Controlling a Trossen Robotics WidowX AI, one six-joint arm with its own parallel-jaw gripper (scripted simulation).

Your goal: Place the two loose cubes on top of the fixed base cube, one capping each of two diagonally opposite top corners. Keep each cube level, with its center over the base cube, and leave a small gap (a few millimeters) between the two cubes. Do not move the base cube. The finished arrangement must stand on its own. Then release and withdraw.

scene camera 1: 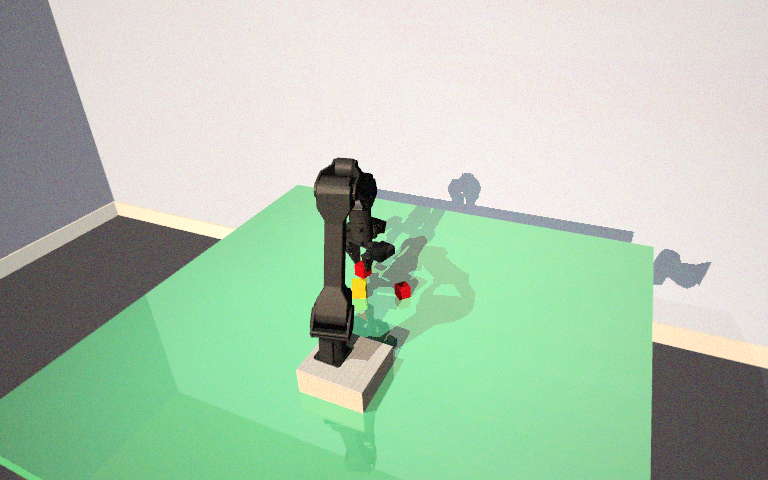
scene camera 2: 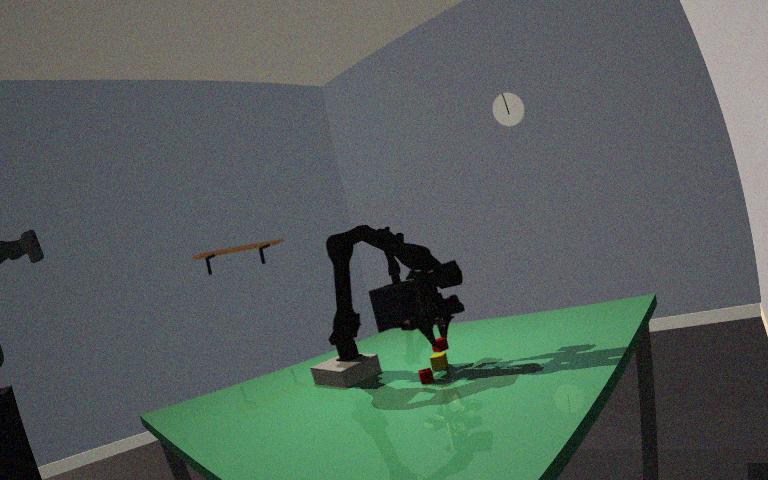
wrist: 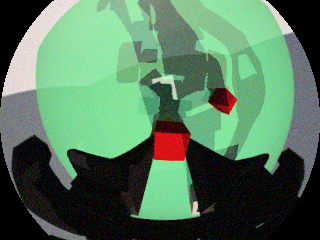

Scene:
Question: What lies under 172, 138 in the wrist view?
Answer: A red cube.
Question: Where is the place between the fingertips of the gripper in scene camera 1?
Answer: At 363, 268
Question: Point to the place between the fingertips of the gripper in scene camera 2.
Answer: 439, 344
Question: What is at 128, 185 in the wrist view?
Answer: The gripper.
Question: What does the gripper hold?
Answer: A red cube.

